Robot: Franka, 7 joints.
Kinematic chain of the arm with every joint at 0, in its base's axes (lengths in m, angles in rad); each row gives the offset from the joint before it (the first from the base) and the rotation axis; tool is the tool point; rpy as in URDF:
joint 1: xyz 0 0 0.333 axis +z
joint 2: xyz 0 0 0 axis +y
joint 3: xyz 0 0 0.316 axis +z
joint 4: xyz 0.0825 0 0 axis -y
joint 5: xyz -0.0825 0 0.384 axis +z
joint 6: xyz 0 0 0 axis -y
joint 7: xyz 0.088 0 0 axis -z
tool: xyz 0 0 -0.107 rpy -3.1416 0 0
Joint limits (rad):
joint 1: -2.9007..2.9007
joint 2: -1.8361..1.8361
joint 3: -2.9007..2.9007
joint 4: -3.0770..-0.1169
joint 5: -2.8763..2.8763
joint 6: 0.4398..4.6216
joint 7: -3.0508..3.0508
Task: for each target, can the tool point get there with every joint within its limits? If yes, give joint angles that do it. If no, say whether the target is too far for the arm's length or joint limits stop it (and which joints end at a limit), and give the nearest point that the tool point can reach.
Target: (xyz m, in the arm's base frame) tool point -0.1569 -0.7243 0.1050
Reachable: yes | joints -2.1819 1.3124 0.4393 -1.2433 -0.9859 3.3722 1.7198
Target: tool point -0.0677 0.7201 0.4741
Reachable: yes | joints -1.6428 -1.5450 -0.7229 -0.7720 0.0620 4.2806 1.1988
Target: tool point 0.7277 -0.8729 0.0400
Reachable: no: too far | nearest point 0.5319 -0.6381 0.1188 | short by 0.316 m
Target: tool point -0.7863 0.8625 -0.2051
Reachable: no: too far | nearest point -0.5249 0.5757 -0.0262 | short by 0.427 m
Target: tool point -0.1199 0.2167 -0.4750
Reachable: no: joint limits stop it (at a limit: joint 2) | nearest point -0.1230 0.2223 -0.3600 | short by 0.115 m
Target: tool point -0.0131 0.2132 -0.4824
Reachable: no: joint limits stop it (at a limit: joint 2) | nearest point -0.0139 0.2265 -0.3578 | short by 0.125 m
